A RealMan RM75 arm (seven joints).
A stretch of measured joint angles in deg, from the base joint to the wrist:
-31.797 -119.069 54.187 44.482 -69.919 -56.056 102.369
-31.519 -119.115 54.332 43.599 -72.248 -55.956 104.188
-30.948 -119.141 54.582 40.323 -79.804 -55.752 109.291
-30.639 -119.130 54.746 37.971 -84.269 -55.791 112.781
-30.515 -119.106 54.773 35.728 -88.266 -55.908 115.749
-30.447 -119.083 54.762 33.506 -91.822 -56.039 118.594
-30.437 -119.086 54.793 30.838 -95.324 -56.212 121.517
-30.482 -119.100 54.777 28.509 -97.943 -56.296 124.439
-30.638 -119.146 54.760 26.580 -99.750 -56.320 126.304
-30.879 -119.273 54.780 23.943 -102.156 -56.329 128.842
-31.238 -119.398 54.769 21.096 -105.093 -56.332 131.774
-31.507 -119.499 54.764 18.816 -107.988 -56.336 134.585
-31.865 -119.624 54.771 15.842 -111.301 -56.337 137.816
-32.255 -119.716 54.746 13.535 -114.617 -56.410 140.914
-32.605 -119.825 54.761 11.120 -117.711 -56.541 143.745
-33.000 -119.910 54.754 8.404 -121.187 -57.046 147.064
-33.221 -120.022 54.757 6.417 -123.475 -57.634 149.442
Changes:
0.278 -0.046 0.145 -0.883 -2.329 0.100 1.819
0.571 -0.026 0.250 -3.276 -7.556 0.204 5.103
0.309 0.011 0.164 -2.352 -4.465 -0.039 3.490
0.124 0.024 0.027 -2.243 -3.997 -0.117 2.968
0.068 0.023 -0.011 -2.222 -3.556 -0.131 2.845
0.010 -0.003 0.031 -2.668 -3.502 -0.173 2.923
-0.045 -0.014 -0.016 -2.329 -2.619 -0.084 2.922
-0.156 -0.046 -0.017 -1.929 -1.807 -0.024 1.865
-0.241 -0.127 0.020 -2.637 -2.406 -0.009 2.538
-0.359 -0.125 -0.011 -2.847 -2.937 -0.003 2.932
-0.269 -0.101 -0.005 -2.280 -2.895 -0.004 2.811
-0.358 -0.125 0.007 -2.974 -3.313 -0.001 3.231
-0.390 -0.092 -0.025 -2.307 -3.316 -0.073 3.098
-0.350 -0.109 0.015 -2.415 -3.094 -0.131 2.831
-0.395 -0.085 -0.007 -2.716 -3.476 -0.505 3.319
-0.221 -0.112 0.003 -1.987 -2.288 -0.588 2.378

